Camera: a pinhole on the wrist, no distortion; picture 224 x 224 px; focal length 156.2 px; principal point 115.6 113.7 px. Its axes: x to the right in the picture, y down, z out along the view. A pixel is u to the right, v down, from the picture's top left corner.
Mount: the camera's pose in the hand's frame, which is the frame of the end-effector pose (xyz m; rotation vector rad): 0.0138 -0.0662 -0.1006 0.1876 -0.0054 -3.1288
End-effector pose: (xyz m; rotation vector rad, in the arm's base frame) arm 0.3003 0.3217 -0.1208 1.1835 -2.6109 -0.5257
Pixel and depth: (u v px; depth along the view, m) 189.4 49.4 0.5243
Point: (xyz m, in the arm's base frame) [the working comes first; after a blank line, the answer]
In the camera's frame: 0.2477 -0.2158 0.5243

0.2564 0.7263 -0.4309
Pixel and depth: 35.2 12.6 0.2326
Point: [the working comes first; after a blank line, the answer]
In the camera's frame: -0.1197 -0.1505 0.2326

0.1248 0.3281 -0.2107
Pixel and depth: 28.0 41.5 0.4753
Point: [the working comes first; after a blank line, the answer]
In the camera's frame: -0.2666 -0.2197 0.4753

-0.0882 0.3419 -0.4099
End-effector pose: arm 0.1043 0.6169 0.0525 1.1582 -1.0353 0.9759
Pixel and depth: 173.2 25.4 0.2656
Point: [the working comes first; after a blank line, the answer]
In the camera's frame: 0.0979 -0.1501 0.2656

-0.0230 0.4722 -0.0261
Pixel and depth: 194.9 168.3 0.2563
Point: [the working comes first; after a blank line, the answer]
In the camera's frame: 0.1301 0.0896 0.2563

0.2025 0.4486 -0.1110
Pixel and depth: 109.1 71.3 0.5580
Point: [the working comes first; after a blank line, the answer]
In the camera's frame: -0.0232 -0.1515 0.5580

-0.0423 0.1771 0.0865
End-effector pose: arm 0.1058 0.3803 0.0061 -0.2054 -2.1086 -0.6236
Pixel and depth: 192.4 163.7 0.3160
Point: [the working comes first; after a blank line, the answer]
In the camera's frame: 0.1554 0.1012 0.3160

0.0059 0.3499 -0.2883
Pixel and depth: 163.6 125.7 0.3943
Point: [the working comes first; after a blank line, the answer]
In the camera's frame: 0.1212 0.0303 0.3943

-0.0410 0.4503 -0.2816
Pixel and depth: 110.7 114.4 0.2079
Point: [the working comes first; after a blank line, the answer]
In the camera's frame: -0.0065 0.0009 0.2079

0.0067 0.3774 -0.0711
